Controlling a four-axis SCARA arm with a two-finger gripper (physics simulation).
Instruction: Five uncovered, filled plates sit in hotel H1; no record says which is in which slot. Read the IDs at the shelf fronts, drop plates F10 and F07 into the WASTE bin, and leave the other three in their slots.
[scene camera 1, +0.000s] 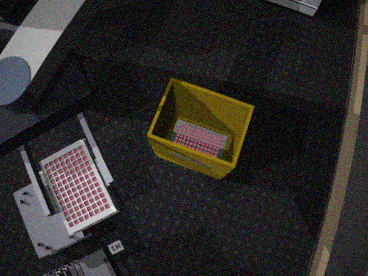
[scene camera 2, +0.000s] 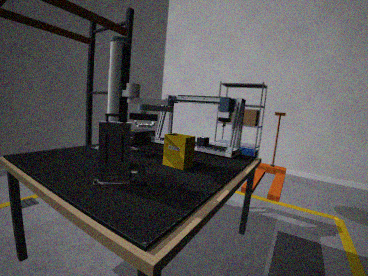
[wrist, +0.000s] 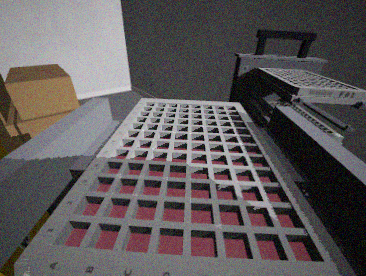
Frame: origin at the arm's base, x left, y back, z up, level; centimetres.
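Seen in the pictures: gripper, fingertip midpoint: (scene camera 1: 81, 199) (scene camera 2: 144, 123) (wrist: 189, 117).
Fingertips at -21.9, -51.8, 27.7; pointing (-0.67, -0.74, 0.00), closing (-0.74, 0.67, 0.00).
Note:
Pixels of each thing's top centre, then the offset from my fingertips to it, as dx, dy, dz.
- white gridded plate with red-filled wells, top centre: (wrist: 189, 140) (scene camera 1: 75, 185) +1.5, +1.7, -0.3
- yellow WASTE bin, top centre: (scene camera 1: 201, 120) (scene camera 2: 180, 135) +19.3, -12.8, -6.4
- red-filled plate, top centre: (scene camera 1: 197, 143) +19.2, -12.8, -24.4
- white plate, top centre: (wrist: 301, 76) -21.0, -0.3, +0.2
- grey station plate with small pegs, top centre: (scene camera 1: 44, 214) -8.2, +13.4, -19.4
- H1 tag, top centre: (scene camera 1: 115, 247) -10.0, -2.9, -26.4
My gripper (scene camera 1: 68, 175) (wrist: 189, 117) is shut on a white gridded plate with red-filled wells (scene camera 1: 80, 187) (wrist: 200, 172). It holds the plate level, left of the yellow WASTE bin (scene camera 1: 162, 145) (scene camera 2: 178, 152) in scene camera 1. The held plate's ID does not show. Another red-filled plate (scene camera 1: 200, 137) lies inside the bin, its ID not readable. Hotel H1 (scene camera 2: 114, 145) (wrist: 277, 60) is the dark tower with a top handle. A white plate (wrist: 310, 82) sits at its top, at the right of the wrist view; its slanted front label looks like F01. The lower slots are hidden.
A grey station plate with small pegs (scene camera 1: 37, 225) lies partly under the held plate. The H1 tag (scene camera 1: 116, 247) is near the bottom of scene camera 1. A gantry device (scene camera 2: 200, 98) stands behind the bin. The wooden table edge (scene camera 1: 345, 150) runs along the right.

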